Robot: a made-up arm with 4 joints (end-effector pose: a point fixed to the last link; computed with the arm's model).
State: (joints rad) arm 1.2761 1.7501 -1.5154 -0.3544
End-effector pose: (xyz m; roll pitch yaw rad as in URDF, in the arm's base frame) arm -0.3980 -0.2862 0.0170 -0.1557 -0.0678 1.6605
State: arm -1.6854 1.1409 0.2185 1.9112
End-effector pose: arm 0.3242 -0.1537 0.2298 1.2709 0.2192 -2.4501
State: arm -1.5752 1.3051 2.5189 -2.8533
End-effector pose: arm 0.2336 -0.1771 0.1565 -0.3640 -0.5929 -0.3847
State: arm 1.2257 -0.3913 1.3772 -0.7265
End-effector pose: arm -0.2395 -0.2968 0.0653 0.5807 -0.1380 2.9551
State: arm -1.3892 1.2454 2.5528 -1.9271
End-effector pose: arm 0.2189 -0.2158 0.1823 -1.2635 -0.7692 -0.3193
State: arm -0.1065 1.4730 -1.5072 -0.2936
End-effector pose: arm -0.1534 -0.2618 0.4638 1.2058 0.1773 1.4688
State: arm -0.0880 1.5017 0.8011 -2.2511
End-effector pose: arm -0.0903 -0.1484 0.4375 0.9997 0.6601 -1.3979
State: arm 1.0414 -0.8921 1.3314 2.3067
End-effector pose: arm -0.2536 -0.2628 0.0567 -2.2812 -0.3661 2.4648
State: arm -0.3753 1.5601 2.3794 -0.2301
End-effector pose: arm -0.0121 -0.2149 0.3059 -1.2030 -0.8009 -2.0031
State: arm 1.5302 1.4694 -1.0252 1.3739
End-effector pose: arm -0.3474 -0.2448 -0.1049 -1.9443 -0.3118 0.9476
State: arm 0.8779 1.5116 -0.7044 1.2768
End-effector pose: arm -0.4061 -0.2215 0.1393 -1.3333 0.1288 0.6100
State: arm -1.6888 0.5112 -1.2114 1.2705
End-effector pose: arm 0.3370 -0.1894 0.2357 1.5428 0.1513 3.0036
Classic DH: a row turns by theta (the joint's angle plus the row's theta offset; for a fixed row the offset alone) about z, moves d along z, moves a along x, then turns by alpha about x. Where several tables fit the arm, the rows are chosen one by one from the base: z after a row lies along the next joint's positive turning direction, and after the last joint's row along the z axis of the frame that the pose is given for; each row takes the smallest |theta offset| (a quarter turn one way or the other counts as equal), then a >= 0, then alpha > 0; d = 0 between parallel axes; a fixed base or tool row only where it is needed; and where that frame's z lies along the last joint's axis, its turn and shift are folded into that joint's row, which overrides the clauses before.
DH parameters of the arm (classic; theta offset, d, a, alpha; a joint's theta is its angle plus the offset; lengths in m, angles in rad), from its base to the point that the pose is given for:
base (fixed): 0 0.0848 -0.0144 1.5708
joint 1: -1.2821 0.2332 -0.3044 -1.374
joint 2: -0.254 -0.1091 0.0129 2.8583
joint 3: -0.2498 -0.0617 0.0288 1.6485
joint 4: 0.2182 0.0721 0.0428 1.5708
tool (fixed): -1.5708 -0.0039 0 0

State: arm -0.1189 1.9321 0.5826 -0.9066
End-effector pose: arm -0.0949 -0.1396 0.4598 0.2713 1.1639 -0.7074
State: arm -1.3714 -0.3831 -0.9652 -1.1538
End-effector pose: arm 0.2164 -0.1266 0.2243 -1.9568 0.1278 -2.1509
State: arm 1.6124 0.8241 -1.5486 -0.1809
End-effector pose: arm -0.3765 -0.2031 -0.1027 -0.4106 -0.2330 0.8050
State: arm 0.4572 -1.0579 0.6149 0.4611
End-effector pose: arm -0.2408 -0.2922 0.1824 -0.6741 -1.0263 3.0037
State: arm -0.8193 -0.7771 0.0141 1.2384
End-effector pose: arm 0.0094 -0.1903 0.3260 2.3305 -0.6093 -1.0572
